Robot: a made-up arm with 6 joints. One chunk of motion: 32 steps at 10 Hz.
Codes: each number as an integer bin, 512 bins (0 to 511) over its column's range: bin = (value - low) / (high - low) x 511, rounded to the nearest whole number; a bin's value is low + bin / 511 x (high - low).
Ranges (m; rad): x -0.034..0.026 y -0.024..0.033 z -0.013..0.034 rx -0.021..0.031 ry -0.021..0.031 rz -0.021..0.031
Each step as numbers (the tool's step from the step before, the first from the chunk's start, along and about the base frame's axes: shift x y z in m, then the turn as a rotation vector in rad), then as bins.
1 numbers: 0.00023 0.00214 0.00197 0.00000 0.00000 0.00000
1 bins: 292 234 163 206 206 206
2 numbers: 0.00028 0.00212 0.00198 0.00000 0.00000 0.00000
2 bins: 292 234 163 206 206 206
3 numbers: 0.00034 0.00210 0.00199 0.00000 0.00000 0.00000
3 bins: 292 234 163 206 206 206
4 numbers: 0.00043 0.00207 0.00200 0.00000 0.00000 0.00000
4 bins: 293 234 163 206 206 206
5 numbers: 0.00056 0.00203 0.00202 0.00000 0.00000 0.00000
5 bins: 294 233 163 206 206 206
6 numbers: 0.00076 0.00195 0.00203 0.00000 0.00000 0.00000
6 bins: 296 233 163 206 206 206
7 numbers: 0.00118 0.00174 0.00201 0.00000 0.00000 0.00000
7 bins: 300 231 163 206 206 206
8 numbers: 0.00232 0.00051 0.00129 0.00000 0.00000 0.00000
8 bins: 309 220 155 206 206 206
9 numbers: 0.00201 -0.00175 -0.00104 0.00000 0.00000 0.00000
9 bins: 307 199 130 206 206 206
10 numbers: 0.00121 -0.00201 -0.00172 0.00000 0.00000 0.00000
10 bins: 300 197 123 206 206 206
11 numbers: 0.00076 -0.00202 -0.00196 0.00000 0.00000 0.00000
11 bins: 296 197 120 206 206 206
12 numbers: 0.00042 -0.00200 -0.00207 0.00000 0.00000 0.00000
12 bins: 293 197 119 206 206 206
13 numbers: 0.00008 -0.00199 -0.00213 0.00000 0.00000 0.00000
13 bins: 290 197 118 206 206 206
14 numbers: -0.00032 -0.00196 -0.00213 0.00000 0.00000 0.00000
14 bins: 287 198 118 206 206 206
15 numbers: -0.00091 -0.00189 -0.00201 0.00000 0.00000 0.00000
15 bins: 282 198 119 206 206 206
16 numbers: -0.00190 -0.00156 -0.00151 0.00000 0.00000 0.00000
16 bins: 273 201 125 206 206 206
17 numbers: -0.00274 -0.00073 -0.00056 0.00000 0.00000 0.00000
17 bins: 266 209 135 206 206 206
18 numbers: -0.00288 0.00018 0.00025 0.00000 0.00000 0.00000
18 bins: 265 217 144 206 206 206
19 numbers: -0.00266 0.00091 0.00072 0.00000 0.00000 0.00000
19 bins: 267 223 149 206 206 206
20 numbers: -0.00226 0.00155 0.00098 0.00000 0.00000 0.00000
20 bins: 270 229 152 206 206 206
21 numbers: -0.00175 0.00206 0.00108 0.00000 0.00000 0.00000
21 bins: 275 234 153 206 206 206
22 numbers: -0.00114 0.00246 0.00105 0.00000 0.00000 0.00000
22 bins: 280 237 153 206 206 206
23 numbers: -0.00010 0.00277 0.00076 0.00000 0.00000 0.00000
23 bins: 289 240 150 206 206 206
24 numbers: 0.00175 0.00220 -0.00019 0.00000 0.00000 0.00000
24 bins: 304 235 139 206 206 206
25 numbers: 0.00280 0.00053 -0.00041 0.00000 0.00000 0.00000
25 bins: 313 220 137 206 206 206
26 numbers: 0.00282 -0.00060 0.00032 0.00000 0.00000 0.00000
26 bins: 314 210 145 206 206 206
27 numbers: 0.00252 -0.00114 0.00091 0.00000 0.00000 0.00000
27 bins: 311 205 151 206 206 206
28 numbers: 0.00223 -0.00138 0.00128 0.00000 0.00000 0.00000
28 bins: 309 203 155 206 206 206
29 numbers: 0.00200 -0.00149 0.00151 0.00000 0.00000 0.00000
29 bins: 307 202 158 206 206 206
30 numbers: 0.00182 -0.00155 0.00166 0.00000 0.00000 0.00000
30 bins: 305 201 159 206 206 206
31 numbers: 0.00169 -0.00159 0.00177 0.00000 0.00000 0.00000
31 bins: 304 201 161 206 206 206
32 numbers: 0.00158 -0.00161 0.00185 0.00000 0.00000 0.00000
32 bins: 303 201 161 206 206 206
